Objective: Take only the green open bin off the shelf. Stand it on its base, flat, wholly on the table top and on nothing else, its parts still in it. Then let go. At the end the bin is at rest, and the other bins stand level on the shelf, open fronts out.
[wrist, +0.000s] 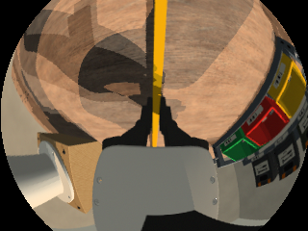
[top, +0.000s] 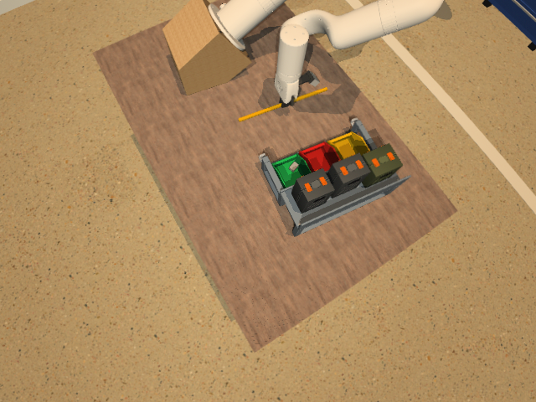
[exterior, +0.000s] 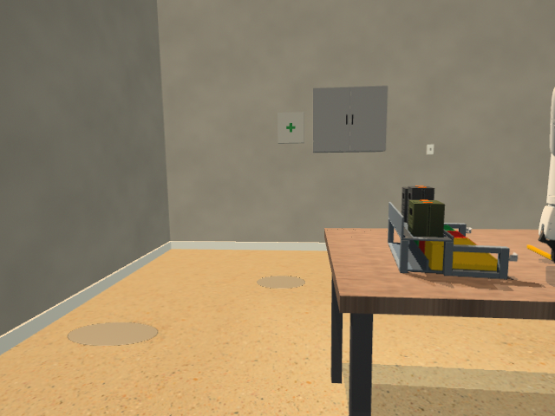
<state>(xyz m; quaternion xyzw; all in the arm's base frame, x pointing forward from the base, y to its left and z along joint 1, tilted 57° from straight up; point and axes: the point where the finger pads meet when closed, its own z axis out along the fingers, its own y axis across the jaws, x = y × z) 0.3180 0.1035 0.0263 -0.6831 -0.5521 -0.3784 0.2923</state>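
My hand is 2 cm above the yellow rod. From my hand the other things lie so: yellow bin (32 cm ahead, 8 cm to the left, 2 cm above); red bin (30 cm ahead, 3 cm to the right, 2 cm above); green open bin (30 cm ahead, 14 cm to the right, 2 cm above).
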